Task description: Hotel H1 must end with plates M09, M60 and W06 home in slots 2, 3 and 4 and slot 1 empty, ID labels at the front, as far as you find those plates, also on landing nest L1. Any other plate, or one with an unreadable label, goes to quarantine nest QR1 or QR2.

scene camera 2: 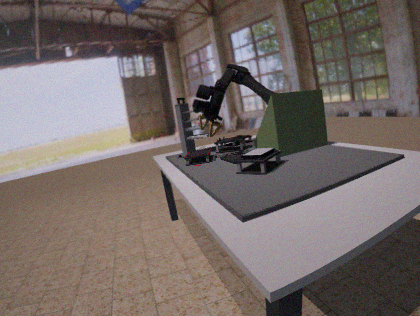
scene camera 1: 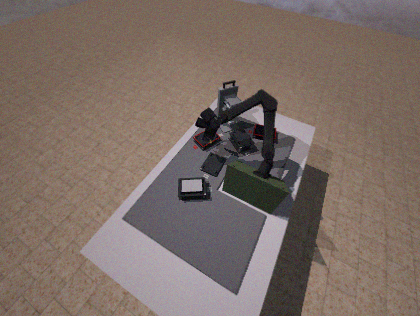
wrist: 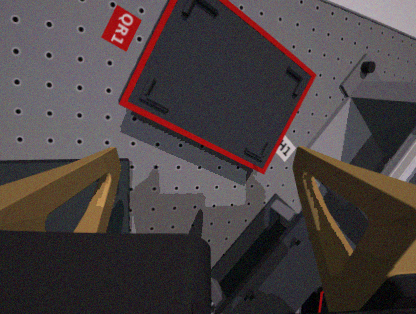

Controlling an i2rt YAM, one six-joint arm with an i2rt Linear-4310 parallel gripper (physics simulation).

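Places are measured from the arm's base along level axes (x ahead, y left, z up), in centimetres.
Where they show: gripper, fingertip midpoint: (scene camera 2: 206, 133) (scene camera 1: 208, 135) (wrist: 206, 156); arm's base, link origin: (scene camera 2: 290, 116) (scene camera 1: 262, 174).
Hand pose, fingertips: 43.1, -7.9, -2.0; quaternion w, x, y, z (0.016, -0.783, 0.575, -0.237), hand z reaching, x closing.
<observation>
Each offset is from my fingertips to the top centre of the thing, as dx, dy, dz. Level surfaces: height alone.
My gripper (scene camera 1: 211, 137) (scene camera 2: 207, 133) (wrist: 206, 156) is open and empty, pointing down above the mat near quarantine nest QR1. QR1 @[+4.8, -5.1, -9.0] (scene camera 1: 201, 142) (scene camera 2: 199, 158) (wrist: 225, 85) has a red rim and a bare dark top, just ahead of the fingertips in the wrist view. Hotel H1 (scene camera 1: 222, 101) (scene camera 2: 181, 131) is a grey upright rack at the far end; its lower part shows at the right of the wrist view, and plate labels are not readable. A white plate @[-12.3, +33.2, -7.2] (scene camera 1: 192, 186) (scene camera 2: 259, 152) lies on a raised dark nest (scene camera 1: 205, 195) (scene camera 2: 244, 163); no label is readable on it. Another red-rimmed nest (scene camera 1: 265, 132) stands beyond.
A low dark nest @[-11.5, +9.7, -11.8] (scene camera 1: 213, 164) lies between the white plate and QR1. A dark raised stand (scene camera 1: 242, 142) (scene camera 2: 234, 143) stands between the two red-rimmed nests. A tall green block (scene camera 1: 255, 187) (scene camera 2: 297, 122) stands beside the arm's base. A grey perforated mat @[dz -13.6] (scene camera 1: 195, 235) (scene camera 2: 305, 180) covers much of the table.
</observation>
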